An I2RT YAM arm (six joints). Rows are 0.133 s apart.
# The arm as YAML. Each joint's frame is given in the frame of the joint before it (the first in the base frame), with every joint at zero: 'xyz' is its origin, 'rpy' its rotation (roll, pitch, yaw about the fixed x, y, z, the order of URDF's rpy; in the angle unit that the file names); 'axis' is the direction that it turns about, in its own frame. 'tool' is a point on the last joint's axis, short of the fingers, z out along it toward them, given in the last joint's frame.
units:
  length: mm
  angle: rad
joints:
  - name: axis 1
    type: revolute
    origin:
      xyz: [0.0, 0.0, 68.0]
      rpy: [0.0, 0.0, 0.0]
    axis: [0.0, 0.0, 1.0]
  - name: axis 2
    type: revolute
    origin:
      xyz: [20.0, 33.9, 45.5]
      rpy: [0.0, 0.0, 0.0]
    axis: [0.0, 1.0, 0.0]
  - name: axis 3
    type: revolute
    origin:
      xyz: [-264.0, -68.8, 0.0]
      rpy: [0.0, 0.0, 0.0]
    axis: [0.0, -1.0, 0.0]
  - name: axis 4
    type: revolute
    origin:
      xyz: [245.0, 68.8, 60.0]
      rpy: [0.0, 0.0, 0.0]
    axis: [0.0, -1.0, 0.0]
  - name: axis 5
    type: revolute
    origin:
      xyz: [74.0, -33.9, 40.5]
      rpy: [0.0, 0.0, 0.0]
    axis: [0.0, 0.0, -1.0]
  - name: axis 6
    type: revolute
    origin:
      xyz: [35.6, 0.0, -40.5]
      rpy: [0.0, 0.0, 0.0]
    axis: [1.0, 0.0, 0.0]
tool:
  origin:
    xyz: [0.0, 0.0, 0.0]
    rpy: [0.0, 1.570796, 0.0]
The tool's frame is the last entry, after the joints.
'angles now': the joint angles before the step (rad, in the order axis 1, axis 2, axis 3, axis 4, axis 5, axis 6). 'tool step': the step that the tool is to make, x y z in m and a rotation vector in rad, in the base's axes. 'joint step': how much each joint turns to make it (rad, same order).
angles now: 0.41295, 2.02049, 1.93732, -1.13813, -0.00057, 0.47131
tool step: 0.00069, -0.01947, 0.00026, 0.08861, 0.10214, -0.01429
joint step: -0.05457, 0.00001, 0.00841, -0.06982, -0.12704, -0.00039
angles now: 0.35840, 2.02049, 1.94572, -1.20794, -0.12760, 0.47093
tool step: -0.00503, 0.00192, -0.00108, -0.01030, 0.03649, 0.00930
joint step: 0.00838, 0.00000, 0.00002, -0.03778, -0.00344, -0.00001
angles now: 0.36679, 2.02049, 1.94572, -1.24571, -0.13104, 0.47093
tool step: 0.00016, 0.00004, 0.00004, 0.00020, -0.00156, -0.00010
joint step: -0.00002, 0.00001, 0.00001, 0.00152, 0.00038, -0.00001
